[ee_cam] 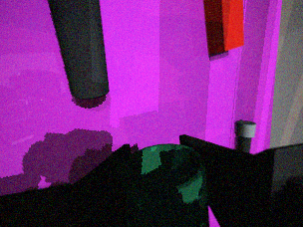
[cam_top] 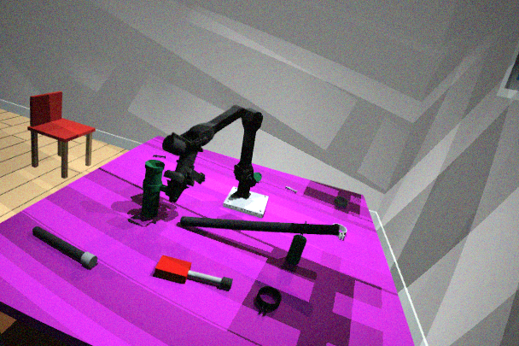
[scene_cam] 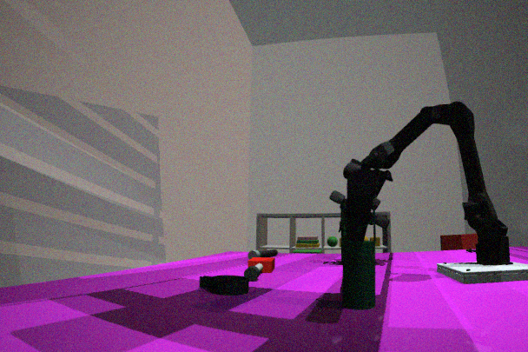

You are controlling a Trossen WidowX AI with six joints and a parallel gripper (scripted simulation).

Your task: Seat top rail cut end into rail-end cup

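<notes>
Right now my gripper tip is 1 cm past the green rail-end cup, 3 cm to the left of it and 3 cm below it. The rest, counted from my gripper tip: short green post: 8 cm behind, 45 cm to the left, 1 cm above.
</notes>
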